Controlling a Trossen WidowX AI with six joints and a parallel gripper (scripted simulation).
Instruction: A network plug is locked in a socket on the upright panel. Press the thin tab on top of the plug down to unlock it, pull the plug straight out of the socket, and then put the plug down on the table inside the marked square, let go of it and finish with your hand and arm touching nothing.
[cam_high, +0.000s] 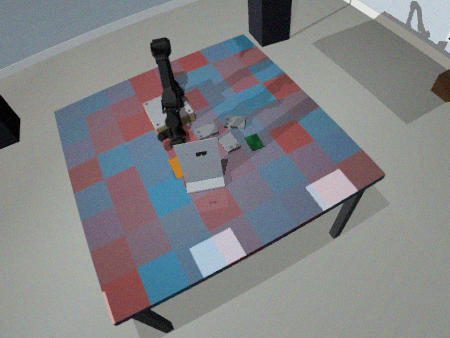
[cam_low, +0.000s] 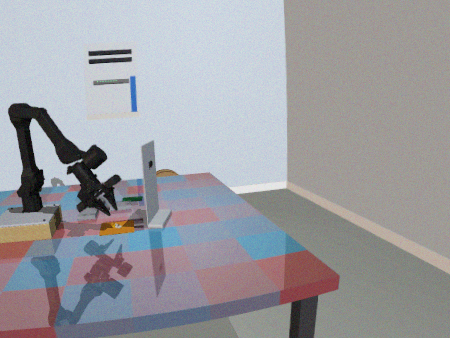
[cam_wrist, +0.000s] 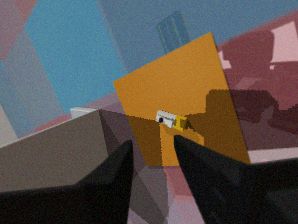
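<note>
Now: the yellow network plug 5 cm below my gripper tip and 1 cm ahead of it. From my gripper tip the other things lie so: orange marked square (5 cm below, 1 cm ahead); then upright panel (15 cm ahead, 7 cm above, 6 cm to the left); then green square (35 cm to the left, 5 cm below, 3 cm ahead).
</note>
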